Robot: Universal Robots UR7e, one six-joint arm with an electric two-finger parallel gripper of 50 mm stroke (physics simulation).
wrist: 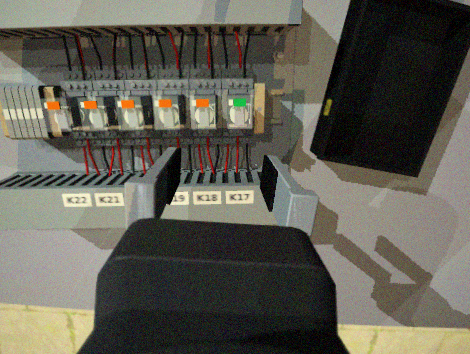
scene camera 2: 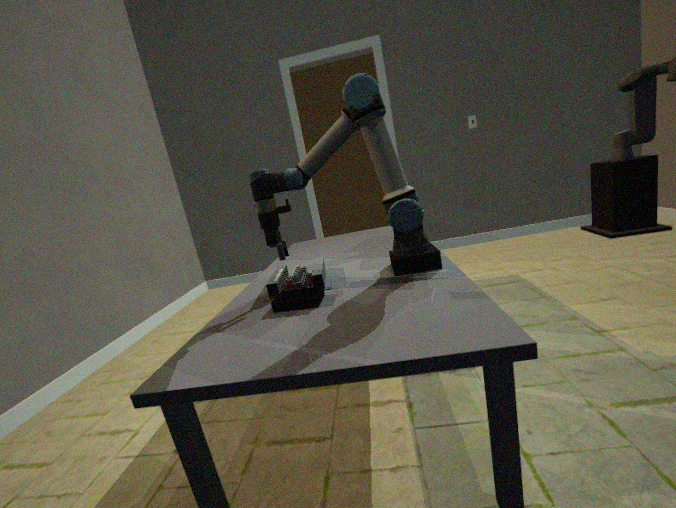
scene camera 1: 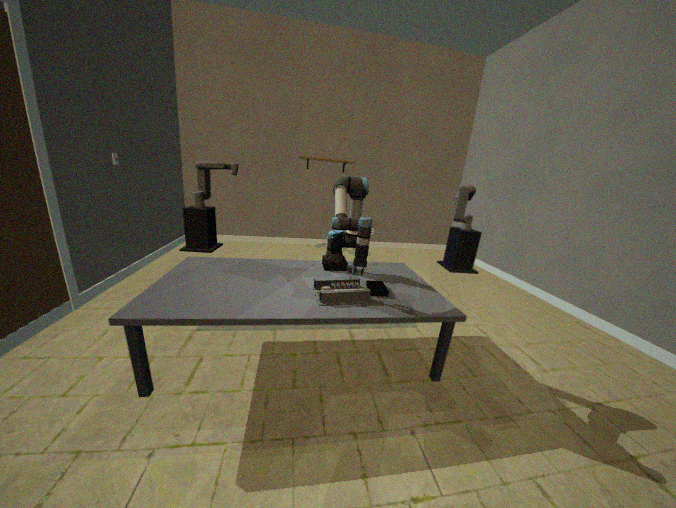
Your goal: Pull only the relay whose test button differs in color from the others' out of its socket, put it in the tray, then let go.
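Seen in the pictures: gripper, fingertip midpoint: (wrist: 221, 168) (scene camera 2: 284, 258) (scene camera 1: 357, 274); arm's base, link origin: (scene camera 2: 412, 250) (scene camera 1: 333, 259).
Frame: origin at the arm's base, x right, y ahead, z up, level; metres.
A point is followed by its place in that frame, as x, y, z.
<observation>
The relay with the green test button (wrist: 240, 114) {-0.125, 0.465, 0.004} stands in its socket at the right end of the row, above the label K17 in the wrist view. Several relays with orange buttons, such as the nearest one (wrist: 204, 115) {-0.095, 0.472, 0.004}, sit in sockets to its left. The black tray (wrist: 324, 135) {-0.213, 0.472, -0.030} (scene camera 1: 378, 288) {-0.287, 0.386, -0.061} (scene camera 2: 297, 300) {-0.325, 0.399, -0.031} lies right of the relay panel in the wrist view and appears empty. My gripper (wrist: 221, 168) {-0.115, 0.493, 0.075} (scene camera 2: 281, 257) {-0.115, 0.493, 0.075} is open and empty, above the panel. In the wrist view its fingertips show over the lower wire duct, below the relay row. The relays are too small to tell apart in the scene views.
Grey slotted wire ducts stand along both sides of the relay row, one upper (wrist: 150, 12) {-0.042, 0.403, -0.001} and one lower (wrist: 30, 210) {0.054, 0.591, -0.001}. Grey terminal blocks (wrist: 24, 112) {0.067, 0.502, -0.017} sit at the row's left end, and a tan end stop (wrist: 259, 108) {-0.143, 0.459, -0.024} at its right. Red and black wires run from sockets to ducts.
</observation>
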